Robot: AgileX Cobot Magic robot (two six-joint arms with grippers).
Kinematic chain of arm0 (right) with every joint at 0, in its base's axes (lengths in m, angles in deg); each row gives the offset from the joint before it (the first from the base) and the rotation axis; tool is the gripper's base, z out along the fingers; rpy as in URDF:
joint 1: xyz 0 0 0.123 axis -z
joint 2: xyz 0 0 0 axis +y
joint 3: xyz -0.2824 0 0.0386 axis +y
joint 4: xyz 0.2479 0 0.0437 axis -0.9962 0 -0.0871
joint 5: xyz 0 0 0 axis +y
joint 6: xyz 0.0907 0 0.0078 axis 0.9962 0 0.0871
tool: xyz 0 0 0 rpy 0 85 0
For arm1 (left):
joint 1: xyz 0 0 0.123 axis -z
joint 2: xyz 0 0 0 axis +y
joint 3: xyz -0.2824 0 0.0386 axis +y
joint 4: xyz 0.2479 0 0.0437 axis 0.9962 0 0.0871
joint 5: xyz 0 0 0 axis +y
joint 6: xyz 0.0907 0 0.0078 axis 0.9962 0 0.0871
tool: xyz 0 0 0 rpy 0 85 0
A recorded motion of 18 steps. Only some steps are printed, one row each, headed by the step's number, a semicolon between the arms.
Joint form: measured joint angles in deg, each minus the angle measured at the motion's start. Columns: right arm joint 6, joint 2, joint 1, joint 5, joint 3, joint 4; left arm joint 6, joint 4, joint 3, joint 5, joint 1, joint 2.
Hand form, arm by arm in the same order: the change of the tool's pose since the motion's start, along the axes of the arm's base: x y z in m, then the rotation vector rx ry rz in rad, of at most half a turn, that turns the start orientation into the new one. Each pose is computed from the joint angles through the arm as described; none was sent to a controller.
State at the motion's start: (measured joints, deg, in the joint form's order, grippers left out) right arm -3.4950 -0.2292 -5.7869 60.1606 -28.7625 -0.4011; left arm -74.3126 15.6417 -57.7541 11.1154 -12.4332 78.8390
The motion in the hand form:
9: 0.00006 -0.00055 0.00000 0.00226 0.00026 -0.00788; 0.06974 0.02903 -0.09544 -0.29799 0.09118 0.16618
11: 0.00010 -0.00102 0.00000 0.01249 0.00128 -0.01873; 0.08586 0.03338 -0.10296 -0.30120 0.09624 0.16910
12: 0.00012 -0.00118 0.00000 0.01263 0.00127 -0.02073; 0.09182 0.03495 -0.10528 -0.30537 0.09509 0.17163
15: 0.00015 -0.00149 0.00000 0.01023 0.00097 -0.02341; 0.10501 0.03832 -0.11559 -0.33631 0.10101 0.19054
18: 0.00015 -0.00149 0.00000 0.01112 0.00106 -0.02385; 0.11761 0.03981 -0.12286 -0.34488 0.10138 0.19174
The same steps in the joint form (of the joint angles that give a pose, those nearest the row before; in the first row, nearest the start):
9: 0.52 0.00 0.00 0.00 0.00 0.40; -14.62 -2.40 -5.27 -7.05 -2.46 21.77
11: 1.49 0.00 0.00 0.00 0.00 0.74; -14.73 -2.46 -8.82 -6.88 -2.46 25.50
12: 1.60 0.00 0.00 0.00 0.00 0.86; -14.73 -2.75 -10.20 -6.82 -2.46 26.82
15: 1.66 0.00 0.00 0.00 0.00 1.09; -14.78 -4.64 -13.12 -6.53 -2.46 30.25
18: 1.72 0.00 0.00 0.00 0.00 1.09; -14.78 -5.22 -15.99 -6.47 -2.23 33.17

